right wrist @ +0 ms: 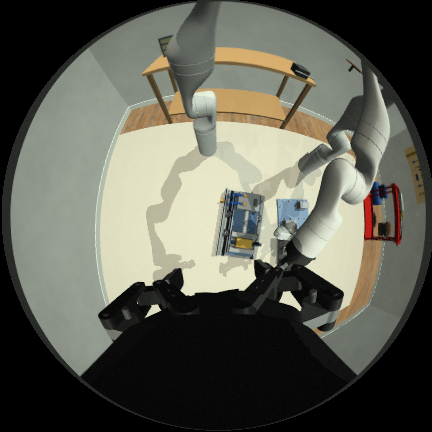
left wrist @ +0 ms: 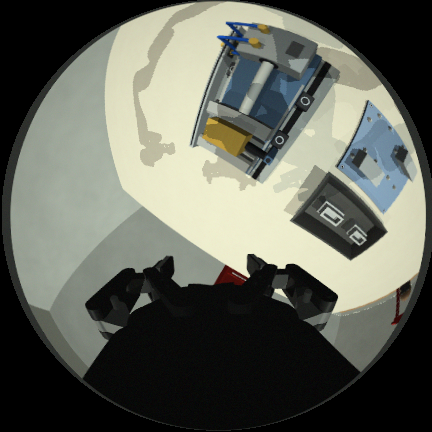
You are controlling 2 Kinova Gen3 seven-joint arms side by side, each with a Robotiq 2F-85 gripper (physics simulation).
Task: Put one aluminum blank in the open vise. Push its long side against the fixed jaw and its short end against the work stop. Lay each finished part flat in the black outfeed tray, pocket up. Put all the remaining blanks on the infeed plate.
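Frame: origin at the left arm's base, x right, y ahead, z up, level; metres.
Where they show: left gripper, fingertip midpoint: (left wrist: 209, 263); right gripper, fingertip midpoint: (right wrist: 217, 272); left arm's base, link origin: (right wrist: 303, 166); right arm's base, link origin: (right wrist: 207, 148).
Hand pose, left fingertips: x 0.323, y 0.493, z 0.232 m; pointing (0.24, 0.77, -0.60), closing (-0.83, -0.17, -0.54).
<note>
Things, the pixels of their top centre, and the offset from my left fingertips. "*": a spot on its surface instead. Level surfaces: height alone.
- grey vise, top centre: (left wrist: 243, 90) (right wrist: 244, 224) dy -0.161, dx +0.067, dz -0.133 m
- yellow block, top centre: (left wrist: 221, 136) (right wrist: 243, 243) dy -0.092, dx +0.073, dz -0.116 m
- blue infeed plate, top centre: (left wrist: 384, 163) (right wrist: 294, 215) dy -0.209, dx -0.215, dz -0.224 m
- black outfeed tray, surface spot: (left wrist: 321, 235) * dy +0.021, dx -0.200, dz -0.195 m
- pale table, surface height: dz -0.232 m
The blue and grey vise (left wrist: 255, 122) (right wrist: 246, 220) has a yellow block (left wrist: 226, 136) (right wrist: 244, 243) at one end; I cannot make out a blank in it. The blue infeed plate (left wrist: 382, 135) (right wrist: 286, 207) bears two grey blanks (left wrist: 369, 168) (left wrist: 410, 167). The black outfeed tray (left wrist: 321, 235) holds two finished parts (left wrist: 331, 213) (left wrist: 357, 235), apart, flat, pockets up. In the right wrist view, the left arm hides much of the tray and part of the plate. My left gripper (left wrist: 209, 263) is open and empty, high above the table. My right gripper (right wrist: 217, 272) is open and empty, high above the table near the vise.
The left arm (right wrist: 320, 225) reaches over the plate and tray, close to the right gripper's right finger in the right wrist view. A wooden bench (right wrist: 250, 56) stands behind the pale table (right wrist: 130, 200). A red cart (right wrist: 368, 220) stands beyond its right edge.
</note>
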